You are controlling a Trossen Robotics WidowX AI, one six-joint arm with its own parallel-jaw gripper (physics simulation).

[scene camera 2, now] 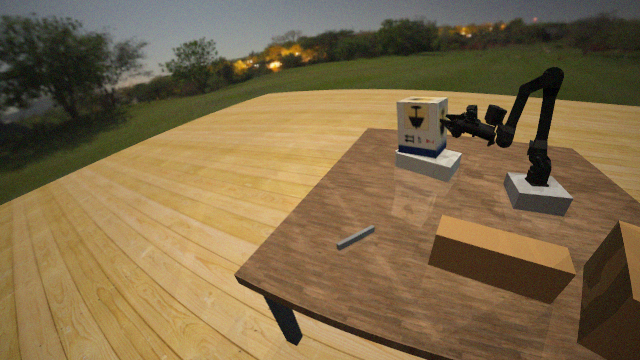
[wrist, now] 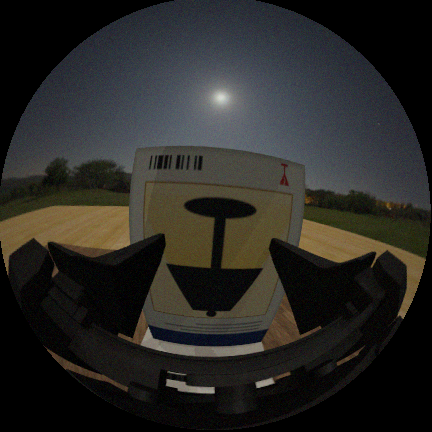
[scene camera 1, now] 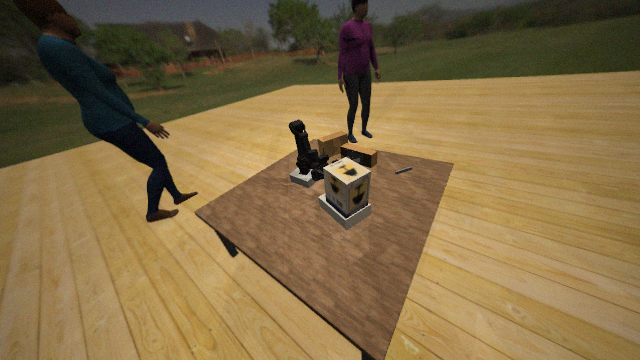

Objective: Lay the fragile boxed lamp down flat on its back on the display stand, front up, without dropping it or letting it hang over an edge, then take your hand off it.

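Where they show: gripper, between the fingertips: [scene camera 2: 442, 117] [wrist: 218, 242]; arm's base, origin of its link: [scene camera 2: 536, 182] [scene camera 1: 304, 172].
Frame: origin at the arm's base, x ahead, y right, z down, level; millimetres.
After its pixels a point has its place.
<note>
The boxed lamp [scene camera 1: 347, 186] @(x 476, y 340, z -216 mm) [scene camera 2: 422, 125] @(x 436, y 156, z -146 mm) [wrist: 217, 225] @(x 351, y 195, z -184 mm), a white box with a blue band at its base and black lamp pictures on yellow panels, stands upright on the display stand [scene camera 1: 334, 213] @(x 375, y 303, z 16 mm) [scene camera 2: 425, 166] @(x 412, y 122, z 23 mm) [wrist: 202, 351] @(x 337, y 183, z -3 mm), a low white block. The box sits toward the side of the stand away from the arm; a strip of stand top shows on the arm's side. My gripper [scene camera 2: 444, 121] @(x 348, y 196, z -171 mm) [wrist: 218, 242] @(x 348, y 196, z -171 mm) is open and empty, level, its fingertips at or very near the box's side face. Contact cannot be told. In scene camera 1 the box partly hides the gripper.
The arm's white base block [scene camera 1: 301, 177] @(x 11, y 64, z 5 mm) [scene camera 2: 537, 195] @(x 43, y -93, z -1 mm) stands on the brown table [scene camera 1: 320, 260] @(x 413, y 554, z 66 mm) [scene camera 2: 310, 270] @(x 739, y -434, z 66 mm). Two brown cardboard boxes [scene camera 1: 332, 143] @(x 45, y -403, z -53 mm) [scene camera 2: 502, 257] @(x 290, y -410, z -33 mm) stand near the base. A small grey bar [scene camera 1: 403, 170] @(x 640, y -289, z 50 mm) [scene camera 2: 355, 237] @(x 642, y -308, z 46 mm) lies on the table. Two people stand beyond the table.
</note>
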